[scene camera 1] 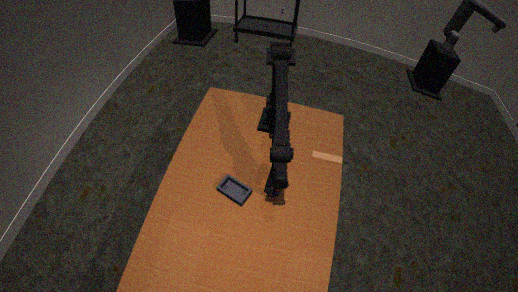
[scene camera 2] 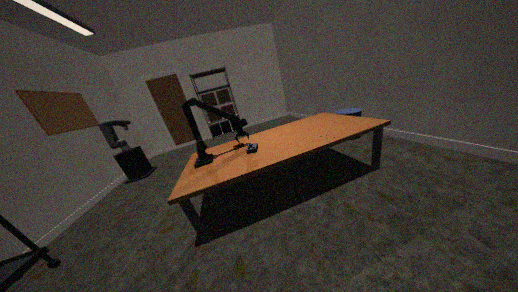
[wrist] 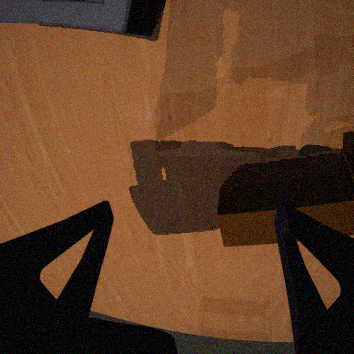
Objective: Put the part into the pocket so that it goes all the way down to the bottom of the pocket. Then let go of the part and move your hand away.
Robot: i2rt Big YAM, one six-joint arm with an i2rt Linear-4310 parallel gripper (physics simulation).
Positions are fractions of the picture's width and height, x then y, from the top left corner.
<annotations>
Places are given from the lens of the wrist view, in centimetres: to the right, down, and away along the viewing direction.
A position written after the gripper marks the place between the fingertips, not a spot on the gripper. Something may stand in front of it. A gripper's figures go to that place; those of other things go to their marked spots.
gripper (wrist: 0.54, 0.59): 1, 2, 12
pocket block (wrist: 0.39, 0.07): -2, -7, 9
</annotations>
